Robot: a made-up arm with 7 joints.
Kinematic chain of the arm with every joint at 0, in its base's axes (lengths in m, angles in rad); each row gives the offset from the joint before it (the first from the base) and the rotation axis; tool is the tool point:
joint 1: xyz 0 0.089 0 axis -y
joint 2: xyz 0 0.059 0 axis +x
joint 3: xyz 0 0 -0.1 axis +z
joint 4: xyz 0 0 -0.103 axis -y
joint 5: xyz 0 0 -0.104 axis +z
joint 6: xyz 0 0 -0.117 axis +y
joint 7: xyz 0 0 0 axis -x
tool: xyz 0 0 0
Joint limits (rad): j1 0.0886..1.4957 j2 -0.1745..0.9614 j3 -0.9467..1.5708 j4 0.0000..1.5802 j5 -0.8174..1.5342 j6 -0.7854..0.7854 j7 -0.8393..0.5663
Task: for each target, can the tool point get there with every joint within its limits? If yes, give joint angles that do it. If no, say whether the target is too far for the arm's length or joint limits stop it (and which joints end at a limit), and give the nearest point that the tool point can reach.
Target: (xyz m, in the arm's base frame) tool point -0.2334 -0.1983 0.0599
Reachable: no: joint limits stop it (at a limit: joint 1, joint 2, joint 3, joint 4) | nearest point 0.1760 -0.0635 0.1163 | short by 0.435 m
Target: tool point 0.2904 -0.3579 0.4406
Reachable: no: too far | nearest point 0.2298 -0.0445 0.1372 | short by 0.440 m
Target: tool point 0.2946 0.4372 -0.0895
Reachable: yes | joints 1.1557 0.7389 0.2113 0.1716 0.0535 -0.0487 0.2738
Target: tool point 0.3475 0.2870 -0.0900
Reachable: yes | joints 0.8347 0.4838 -0.1479 0.8665 0.9844 0.3999 -0.2354
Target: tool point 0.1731 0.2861 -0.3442
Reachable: yes | joints 0.2940 0.1238 0.9394 0.5298 0.2072 0.2489 0.4261
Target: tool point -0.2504 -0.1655 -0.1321
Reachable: no: joint limits stop it (at a limit: joint 1, joint 2, joint 3, joint 4) | nearest point 0.1434 -0.0635 -0.1547 | short by 0.407 m
